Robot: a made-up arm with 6 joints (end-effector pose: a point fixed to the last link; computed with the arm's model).
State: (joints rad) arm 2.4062 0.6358 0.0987 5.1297 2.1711 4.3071
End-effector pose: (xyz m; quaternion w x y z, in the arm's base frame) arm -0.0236 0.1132 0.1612 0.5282 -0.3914 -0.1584 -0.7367
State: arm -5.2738 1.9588 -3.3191 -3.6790 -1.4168 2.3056
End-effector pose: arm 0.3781 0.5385 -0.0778 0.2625 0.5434 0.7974 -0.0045
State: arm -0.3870 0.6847 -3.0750 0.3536 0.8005 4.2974
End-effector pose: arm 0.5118 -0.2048 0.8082 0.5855 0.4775 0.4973 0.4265
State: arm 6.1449 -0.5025 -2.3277 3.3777 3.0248 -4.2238
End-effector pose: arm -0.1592 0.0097 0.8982 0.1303 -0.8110 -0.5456 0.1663
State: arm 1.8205 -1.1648 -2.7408 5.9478 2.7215 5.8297
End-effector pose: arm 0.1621 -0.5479 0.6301 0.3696 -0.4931 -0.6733 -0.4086
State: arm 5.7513 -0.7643 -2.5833 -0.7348 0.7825 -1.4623
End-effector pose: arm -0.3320 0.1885 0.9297 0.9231 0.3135 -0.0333 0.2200
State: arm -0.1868 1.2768 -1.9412 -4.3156 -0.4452 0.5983
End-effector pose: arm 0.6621 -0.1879 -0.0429 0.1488 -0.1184 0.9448 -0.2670
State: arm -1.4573 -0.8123 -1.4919 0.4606 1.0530 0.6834
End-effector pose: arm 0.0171 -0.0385 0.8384 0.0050 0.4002 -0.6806 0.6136
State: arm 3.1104 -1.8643 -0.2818 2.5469 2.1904 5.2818
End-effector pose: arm 0.1790 -0.0474 0.4556 0.3846 0.6124 -0.0083 0.6907
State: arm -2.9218 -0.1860 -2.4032 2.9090 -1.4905 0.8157
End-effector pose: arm -0.1473 -0.0182 0.8682 0.1667 0.7944 -0.2988 -0.5019
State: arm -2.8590 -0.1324 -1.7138 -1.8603 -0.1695 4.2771
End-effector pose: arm -0.3634 -0.1607 0.7626 0.1233 -0.5122 -0.3561 0.7718
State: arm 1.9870 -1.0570 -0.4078 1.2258 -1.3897 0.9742
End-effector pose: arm 0.0494 0.0422 0.5147 0.8082 -0.3811 0.4459 -0.0514
